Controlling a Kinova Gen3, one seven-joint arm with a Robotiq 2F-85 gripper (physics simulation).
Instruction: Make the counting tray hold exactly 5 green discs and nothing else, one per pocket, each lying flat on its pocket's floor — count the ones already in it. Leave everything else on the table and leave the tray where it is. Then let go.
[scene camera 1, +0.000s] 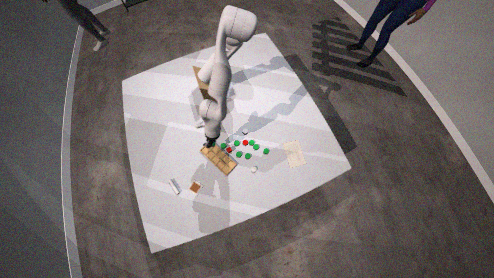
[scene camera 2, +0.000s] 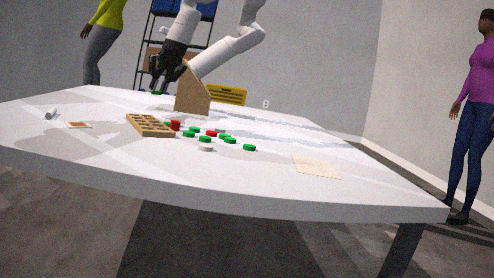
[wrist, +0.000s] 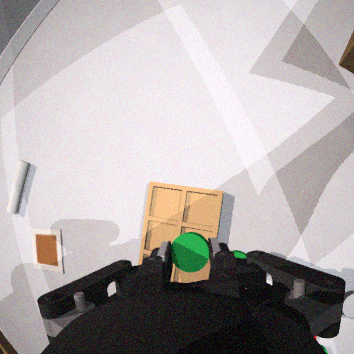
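Observation:
My gripper (scene camera 1: 210, 144) (scene camera 2: 158, 90) (wrist: 189, 250) is shut on a green disc (scene camera 2: 156, 92) (wrist: 190, 252), held above the tray's far part in the wrist view. The wooden counting tray (scene camera 1: 233, 169) (scene camera 2: 159, 134) (wrist: 186, 187) has two rows of pockets. The pockets that show look empty; the gripper and disc hide some in the wrist view. Several loose green discs lie on the table beside the tray, among them one near it (scene camera 1: 223, 145) (scene camera 2: 167, 123) and one farthest out (scene camera 1: 266, 151) (scene camera 2: 249, 147). Part of a green disc (wrist: 239, 255) shows beside the right finger.
A red block (scene camera 1: 229, 149) (scene camera 2: 175, 125), a red disc (scene camera 1: 245, 142) (scene camera 2: 211, 133) and white discs (scene camera 1: 254, 169) (scene camera 2: 205, 147) lie among the green ones. A white cylinder (scene camera 1: 174, 186) (wrist: 19, 187), brown-centred card (scene camera 1: 195, 187) (wrist: 46, 249), paper sheet (scene camera 1: 294, 153) and wooden wedge (scene camera 2: 192, 95) are on the table.

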